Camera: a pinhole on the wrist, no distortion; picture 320 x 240 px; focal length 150.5 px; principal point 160.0 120.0 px. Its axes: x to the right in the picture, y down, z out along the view. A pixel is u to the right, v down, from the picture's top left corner.
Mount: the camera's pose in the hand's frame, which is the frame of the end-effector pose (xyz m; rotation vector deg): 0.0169 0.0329 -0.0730 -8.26 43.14 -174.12
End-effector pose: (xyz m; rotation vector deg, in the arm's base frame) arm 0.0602 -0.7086 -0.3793 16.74 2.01 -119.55
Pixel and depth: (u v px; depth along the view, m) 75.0 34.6 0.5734
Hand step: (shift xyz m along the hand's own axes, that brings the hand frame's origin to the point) 0.3964 0.0633 0.5552
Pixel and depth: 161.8 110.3 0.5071
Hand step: 0.0575 -0.1744 0.3892
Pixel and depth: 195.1 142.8 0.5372
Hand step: -0.0602 -0.2928 0.3729
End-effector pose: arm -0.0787 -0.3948 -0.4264 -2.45 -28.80 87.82
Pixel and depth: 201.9 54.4 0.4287
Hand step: -0.0602 -0.0049 0.4020
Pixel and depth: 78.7 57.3 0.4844
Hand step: 0.3245 -0.0064 0.4246
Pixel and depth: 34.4 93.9 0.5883
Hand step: 0.5608 -0.1363 0.4496
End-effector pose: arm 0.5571 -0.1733 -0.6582 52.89 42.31 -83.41
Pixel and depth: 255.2 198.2 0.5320
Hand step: -0.2739 -0.4691 0.2959
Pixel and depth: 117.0 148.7 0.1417
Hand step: 0.0697 -0.0558 0.0356
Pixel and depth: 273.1 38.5 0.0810
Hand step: -0.0357 0.0322 0.0241
